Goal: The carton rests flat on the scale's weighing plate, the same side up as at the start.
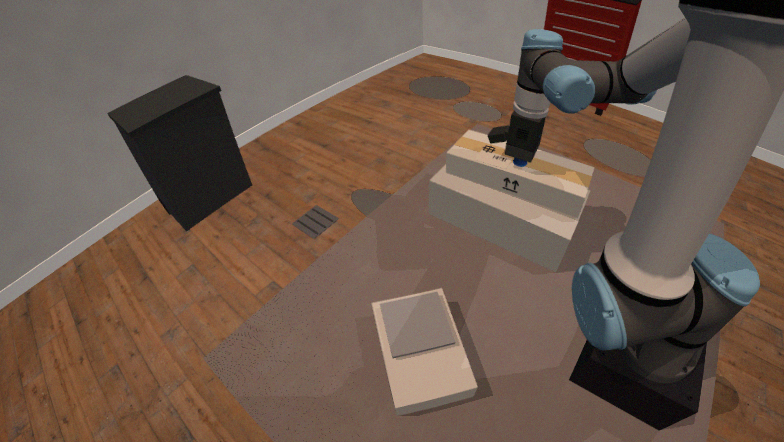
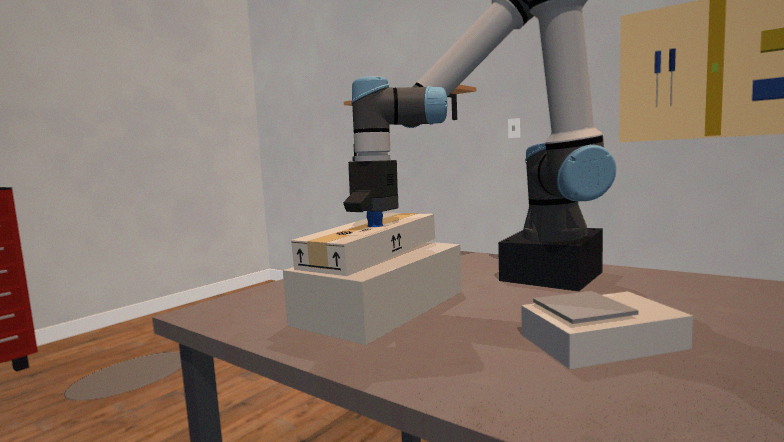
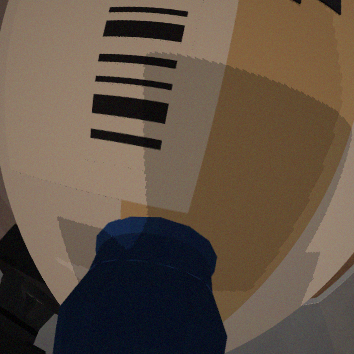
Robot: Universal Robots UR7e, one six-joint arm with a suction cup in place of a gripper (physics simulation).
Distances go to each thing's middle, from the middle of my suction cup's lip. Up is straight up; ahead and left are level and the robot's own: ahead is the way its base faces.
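Labels:
From my suction cup: long carton [image 1: 561,184], 40 mm below, 10 mm to the right. Large pale box [image 1: 540,234], 130 mm below, 10 mm to the left. Scale [image 2: 582,329], 150 mm below, 450 mm to the left of my suction cup.

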